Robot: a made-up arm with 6 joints.
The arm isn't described. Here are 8 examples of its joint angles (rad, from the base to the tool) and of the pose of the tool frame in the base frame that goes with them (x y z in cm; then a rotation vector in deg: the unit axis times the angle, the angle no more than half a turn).
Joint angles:
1: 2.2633 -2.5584 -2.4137 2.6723 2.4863 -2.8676
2: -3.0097 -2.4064 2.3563 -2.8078 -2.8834 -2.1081
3: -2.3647 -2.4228 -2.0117 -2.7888 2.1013 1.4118
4: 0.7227 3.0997 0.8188 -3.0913 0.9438 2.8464
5: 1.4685 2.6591 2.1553 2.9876 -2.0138 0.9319
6: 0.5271 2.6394 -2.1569 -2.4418 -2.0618 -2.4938
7: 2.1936 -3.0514 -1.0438 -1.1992 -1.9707 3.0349
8: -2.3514 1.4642 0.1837 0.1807 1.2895 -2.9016
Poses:
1: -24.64 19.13 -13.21 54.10 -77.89 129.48
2: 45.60 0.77 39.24 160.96 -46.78 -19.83
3: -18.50 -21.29 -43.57 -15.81 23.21 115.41
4: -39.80 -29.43 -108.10 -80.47 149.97 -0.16
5: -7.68 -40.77 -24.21 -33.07 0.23 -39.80
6: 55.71 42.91 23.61 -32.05 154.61 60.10
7: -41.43 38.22 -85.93 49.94 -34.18 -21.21
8: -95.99 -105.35 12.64 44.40 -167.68 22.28
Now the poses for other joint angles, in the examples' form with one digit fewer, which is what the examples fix.
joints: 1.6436 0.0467 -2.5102 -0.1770 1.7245 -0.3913
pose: 0.4 -50.0 30.9 43.7 -15.7 73.3
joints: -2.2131 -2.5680 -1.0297 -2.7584 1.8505 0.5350
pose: -0.7 -3.8 -98.9 -8.2 -52.5 63.7
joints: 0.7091 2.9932 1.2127 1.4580 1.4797 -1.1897
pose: -52.1 -28.3 -81.9 -26.1 -85.3 -39.3
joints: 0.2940 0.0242 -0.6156 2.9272 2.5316 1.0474
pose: -40.8 -6.6 139.8 -156.4 78.5 7.9
